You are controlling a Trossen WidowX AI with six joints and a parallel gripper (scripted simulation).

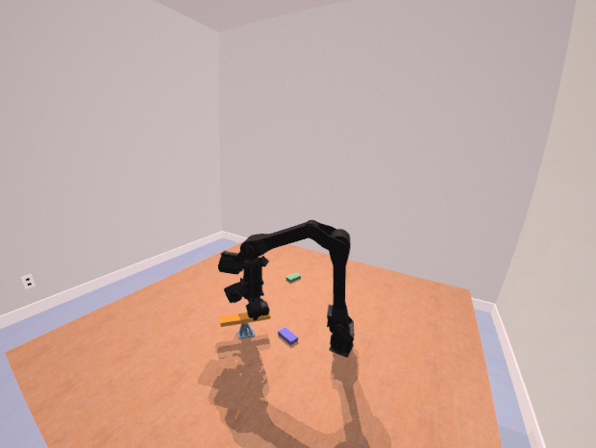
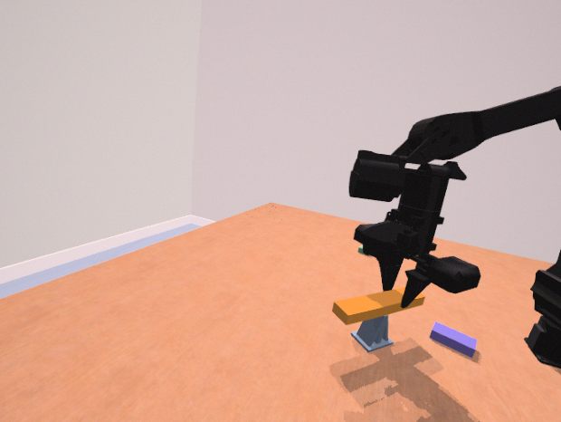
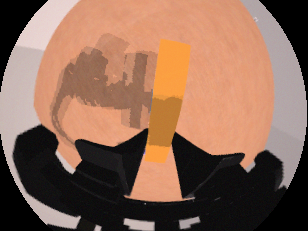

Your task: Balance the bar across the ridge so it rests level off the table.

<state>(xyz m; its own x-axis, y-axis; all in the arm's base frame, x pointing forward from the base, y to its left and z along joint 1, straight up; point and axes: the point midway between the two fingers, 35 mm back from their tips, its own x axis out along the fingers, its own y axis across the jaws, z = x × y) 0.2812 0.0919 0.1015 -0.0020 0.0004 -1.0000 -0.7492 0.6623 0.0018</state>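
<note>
The orange bar lies 2 cm to the left of my gripper tip and 2 cm ahead of it. Round my gripper tip: purple block (11 cm behind, 6 cm below, 4 cm to the right); green block (38 cm to the right, 7 cm ahead, 6 cm below).
</note>
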